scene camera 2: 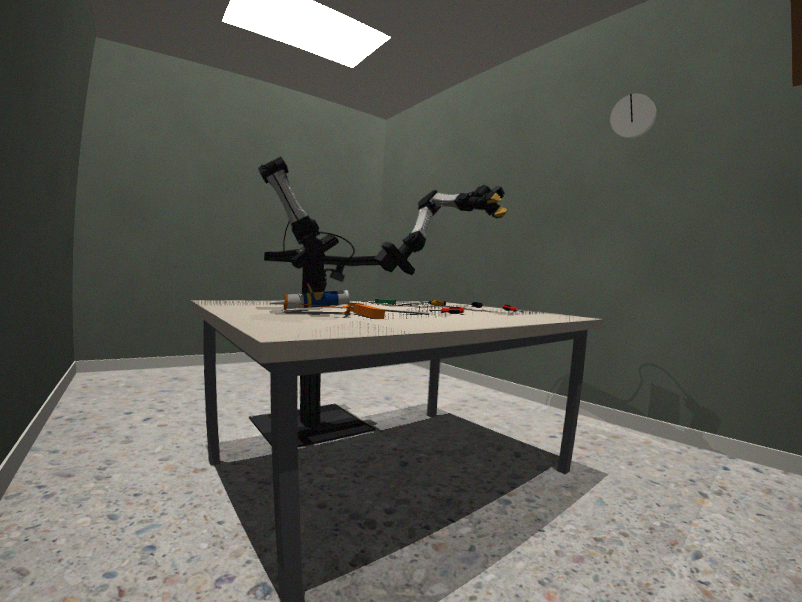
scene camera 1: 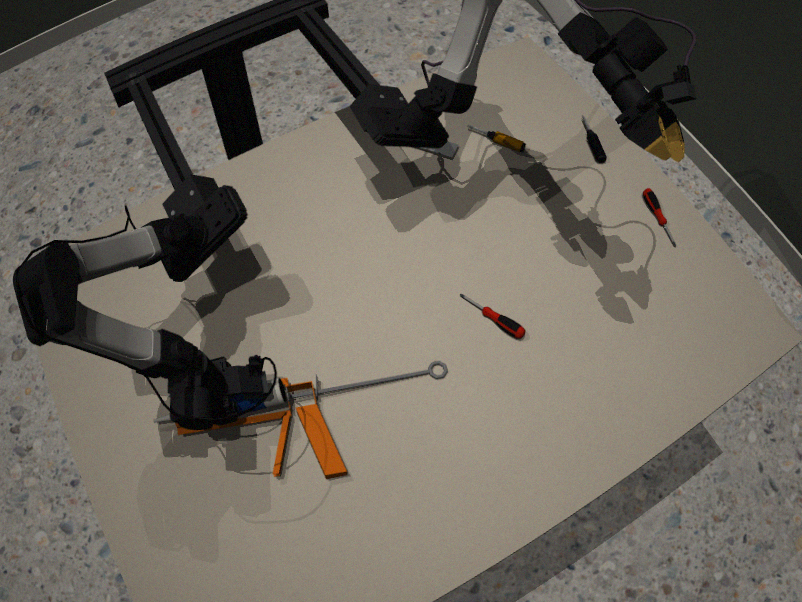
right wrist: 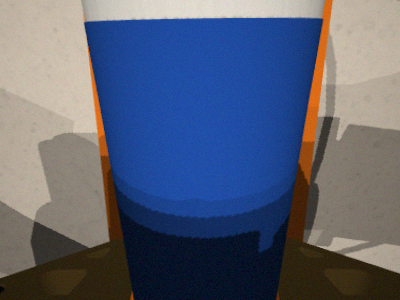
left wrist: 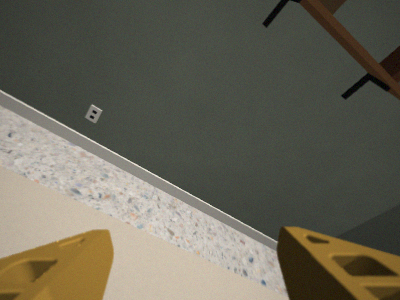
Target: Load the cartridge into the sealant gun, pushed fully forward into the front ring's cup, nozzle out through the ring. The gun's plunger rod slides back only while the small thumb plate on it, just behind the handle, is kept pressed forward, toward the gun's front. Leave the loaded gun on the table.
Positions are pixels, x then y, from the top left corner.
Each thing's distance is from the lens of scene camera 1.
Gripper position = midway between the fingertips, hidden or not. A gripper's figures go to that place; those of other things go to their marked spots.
left gripper (scene camera 1: 674, 159): 115 cm
orange sealant gun (scene camera 1: 319, 437): 132 cm
